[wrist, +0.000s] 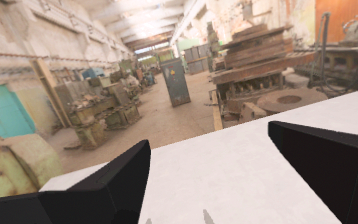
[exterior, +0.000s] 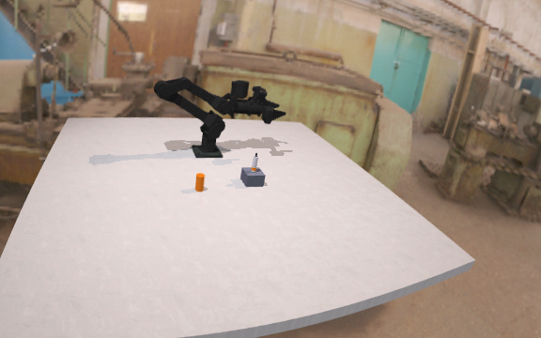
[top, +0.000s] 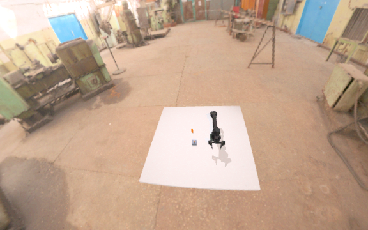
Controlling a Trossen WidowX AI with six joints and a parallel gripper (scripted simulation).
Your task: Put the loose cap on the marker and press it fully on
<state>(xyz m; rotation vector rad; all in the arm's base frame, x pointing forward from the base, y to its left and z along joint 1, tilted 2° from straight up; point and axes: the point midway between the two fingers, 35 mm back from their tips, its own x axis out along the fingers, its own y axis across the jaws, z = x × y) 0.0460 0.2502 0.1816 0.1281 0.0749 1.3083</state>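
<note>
My gripper tip is 43 cm to the left of the orange cap, 23 cm short of it and 16 cm above it. Round my gripper tip: grey-blue holder block 24 cm to the right, 22 cm ahead, 17 cm below.
</note>
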